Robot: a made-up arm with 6 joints.
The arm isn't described. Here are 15 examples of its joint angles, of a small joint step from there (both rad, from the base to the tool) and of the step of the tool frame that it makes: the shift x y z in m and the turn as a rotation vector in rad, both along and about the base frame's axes.
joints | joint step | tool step
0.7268 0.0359 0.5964 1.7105 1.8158 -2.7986 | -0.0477 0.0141 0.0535 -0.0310 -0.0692 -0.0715 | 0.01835 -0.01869 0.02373 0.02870 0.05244 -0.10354
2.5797 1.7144 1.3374 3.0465 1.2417 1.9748 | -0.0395 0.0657 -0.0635 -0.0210 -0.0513 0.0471 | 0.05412 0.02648 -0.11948 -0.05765 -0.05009 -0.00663
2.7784 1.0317 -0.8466 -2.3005 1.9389 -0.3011 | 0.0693 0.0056 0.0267 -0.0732 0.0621 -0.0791 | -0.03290 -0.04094 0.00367 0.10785 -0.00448 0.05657
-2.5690 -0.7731 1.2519 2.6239 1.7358 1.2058 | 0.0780 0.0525 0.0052 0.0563 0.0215 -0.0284 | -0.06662 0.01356 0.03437 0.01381 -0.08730 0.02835
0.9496 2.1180 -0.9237 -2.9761 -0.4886 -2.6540 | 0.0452 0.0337 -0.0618 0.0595 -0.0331 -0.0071 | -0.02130 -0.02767 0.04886 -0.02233 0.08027 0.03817
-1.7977 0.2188 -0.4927 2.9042 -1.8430 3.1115 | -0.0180 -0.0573 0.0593 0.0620 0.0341 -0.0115 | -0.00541 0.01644 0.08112 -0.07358 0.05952 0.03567
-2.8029 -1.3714 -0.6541 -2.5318 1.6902 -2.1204 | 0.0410 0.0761 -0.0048 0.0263 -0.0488 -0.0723 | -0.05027 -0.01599 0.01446 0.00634 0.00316 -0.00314
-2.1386 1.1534 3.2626 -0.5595 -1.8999 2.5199 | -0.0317 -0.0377 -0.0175 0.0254 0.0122 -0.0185 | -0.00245 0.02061 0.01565 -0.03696 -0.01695 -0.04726
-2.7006 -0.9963 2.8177 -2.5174 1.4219 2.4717 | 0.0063 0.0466 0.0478 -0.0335 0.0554 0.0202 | -0.01920 -0.00698 0.02950 0.05440 -0.03584 -0.00121
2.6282 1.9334 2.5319 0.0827 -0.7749 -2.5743 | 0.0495 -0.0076 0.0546 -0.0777 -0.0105 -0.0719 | -0.00742 -0.07416 0.03560 -0.09321 0.11053 0.08402
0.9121 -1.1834 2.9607 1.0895 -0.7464 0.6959 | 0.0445 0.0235 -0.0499 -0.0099 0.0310 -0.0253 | -0.00185 -0.04932 0.03252 -0.03554 0.02590 0.00976
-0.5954 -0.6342 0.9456 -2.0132 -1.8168 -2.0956 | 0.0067 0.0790 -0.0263 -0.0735 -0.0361 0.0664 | 0.07310 -0.05864 0.04362 0.01892 0.02546 0.09750
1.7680 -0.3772 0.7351 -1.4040 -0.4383 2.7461 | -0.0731 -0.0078 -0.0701 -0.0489 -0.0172 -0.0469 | 0.00100 0.04308 -0.01414 -0.08851 0.01645 0.01411
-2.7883 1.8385 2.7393 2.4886 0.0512 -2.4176 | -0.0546 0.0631 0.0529 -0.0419 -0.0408 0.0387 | -0.01293 0.06073 -0.03684 -0.02722 0.01447 -0.06742
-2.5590 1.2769 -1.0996 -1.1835 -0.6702 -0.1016 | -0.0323 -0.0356 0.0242 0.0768 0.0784 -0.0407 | -0.03355 0.00276 -0.00702 -0.01465 0.07393 0.05600
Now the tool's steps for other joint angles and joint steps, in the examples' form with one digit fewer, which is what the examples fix.
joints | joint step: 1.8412 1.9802 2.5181 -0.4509 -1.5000 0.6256 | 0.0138 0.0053 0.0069 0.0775 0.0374 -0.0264
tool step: -0.0082 0.0012 -0.0027 0.0365 -0.0358 -0.0583
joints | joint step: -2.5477 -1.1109 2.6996 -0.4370 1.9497 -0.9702 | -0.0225 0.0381 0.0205 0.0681 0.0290 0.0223
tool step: 0.0097 -0.0208 0.0258 -0.0243 -0.0148 0.0380
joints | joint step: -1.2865 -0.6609 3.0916 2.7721 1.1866 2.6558 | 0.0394 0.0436 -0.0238 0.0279 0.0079 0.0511
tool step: -0.0327 -0.0014 0.0530 0.0751 -0.0446 0.0254
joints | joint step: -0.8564 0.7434 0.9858 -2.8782 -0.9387 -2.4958 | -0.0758 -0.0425 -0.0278 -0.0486 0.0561 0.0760
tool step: -0.0844 -0.0456 0.0242 0.0322 0.0007 -0.1447
